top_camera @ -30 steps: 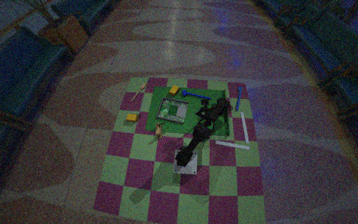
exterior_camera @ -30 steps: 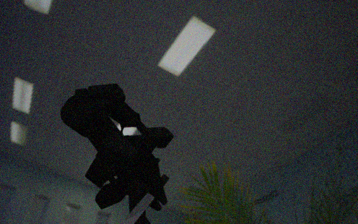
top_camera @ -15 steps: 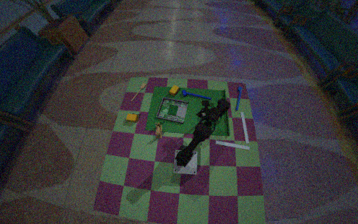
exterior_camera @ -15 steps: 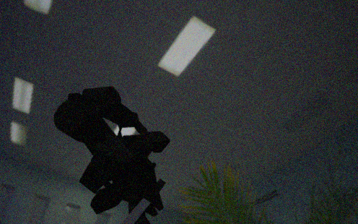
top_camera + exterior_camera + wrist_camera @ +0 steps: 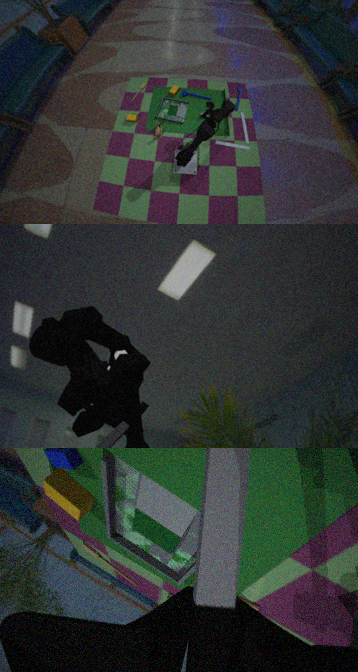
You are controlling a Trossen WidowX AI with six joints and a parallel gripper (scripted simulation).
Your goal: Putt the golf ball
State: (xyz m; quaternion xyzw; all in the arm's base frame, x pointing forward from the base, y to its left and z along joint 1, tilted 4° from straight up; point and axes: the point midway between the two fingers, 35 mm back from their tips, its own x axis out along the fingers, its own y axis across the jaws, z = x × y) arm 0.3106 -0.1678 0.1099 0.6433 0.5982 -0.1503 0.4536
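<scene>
The red putter is 20 mm ahead of my gripper tip, 60 mm to the right of it and 50 mm below it. The rest, counted from my gripper tip: blue putter (300 mm ahead, 20 mm to the left, 150 mm below); then green putting mat (160 mm ahead, 90 mm to the left, 160 mm below); then white golf ball (80 mm ahead, 30 mm to the right, 140 mm below).
</scene>
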